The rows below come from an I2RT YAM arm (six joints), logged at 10 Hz.
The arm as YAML. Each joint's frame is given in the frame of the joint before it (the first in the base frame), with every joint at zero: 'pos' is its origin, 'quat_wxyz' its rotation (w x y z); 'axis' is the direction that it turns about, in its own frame. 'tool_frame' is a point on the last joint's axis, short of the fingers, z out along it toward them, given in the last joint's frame.
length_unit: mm
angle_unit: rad
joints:
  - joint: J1
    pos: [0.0, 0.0, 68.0]
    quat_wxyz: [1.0, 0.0, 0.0, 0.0]
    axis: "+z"
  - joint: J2
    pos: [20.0, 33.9, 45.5]
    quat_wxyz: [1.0, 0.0, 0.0, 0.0]
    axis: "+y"
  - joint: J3
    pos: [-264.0, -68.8, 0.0]
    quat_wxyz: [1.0, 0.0, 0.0, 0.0]
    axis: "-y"
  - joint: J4
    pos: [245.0, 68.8, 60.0]
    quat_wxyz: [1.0, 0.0, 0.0, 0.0]
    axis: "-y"
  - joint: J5
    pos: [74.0, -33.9, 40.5]
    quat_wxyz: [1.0, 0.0, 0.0, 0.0]
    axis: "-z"
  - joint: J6
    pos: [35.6, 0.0, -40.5]
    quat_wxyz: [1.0, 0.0, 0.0, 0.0]
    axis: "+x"
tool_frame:
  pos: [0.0, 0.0, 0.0]
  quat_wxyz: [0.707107, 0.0, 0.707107, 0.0]
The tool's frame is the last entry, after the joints.
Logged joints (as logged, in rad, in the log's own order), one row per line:
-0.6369, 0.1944, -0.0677, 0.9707, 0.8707, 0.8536
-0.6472, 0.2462, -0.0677, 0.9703, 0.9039, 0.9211
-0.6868, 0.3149, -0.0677, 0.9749, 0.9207, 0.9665
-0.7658, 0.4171, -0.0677, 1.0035, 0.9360, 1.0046
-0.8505, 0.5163, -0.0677, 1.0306, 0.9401, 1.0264
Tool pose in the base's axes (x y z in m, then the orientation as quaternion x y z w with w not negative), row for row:
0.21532, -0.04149, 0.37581, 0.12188, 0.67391, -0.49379, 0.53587
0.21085, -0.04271, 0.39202, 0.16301, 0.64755, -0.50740, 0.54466
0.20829, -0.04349, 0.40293, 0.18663, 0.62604, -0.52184, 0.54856
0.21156, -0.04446, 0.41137, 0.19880, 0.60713, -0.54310, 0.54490
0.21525, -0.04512, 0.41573, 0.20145, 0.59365, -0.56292, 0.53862
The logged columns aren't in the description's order. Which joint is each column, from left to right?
Columns, left to right: J6, J4, J1, J2, J3, J5.
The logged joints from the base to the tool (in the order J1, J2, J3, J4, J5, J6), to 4 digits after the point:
-0.0677, 0.9707, 0.8707, 0.1944, 0.8536, -0.6369
-0.0677, 0.9703, 0.9039, 0.2462, 0.9211, -0.6472
-0.0677, 0.9749, 0.9207, 0.3149, 0.9665, -0.6868
-0.0677, 1.0035, 0.9360, 0.4171, 1.0046, -0.7658
-0.0677, 1.0306, 0.9401, 0.5163, 1.0264, -0.8505

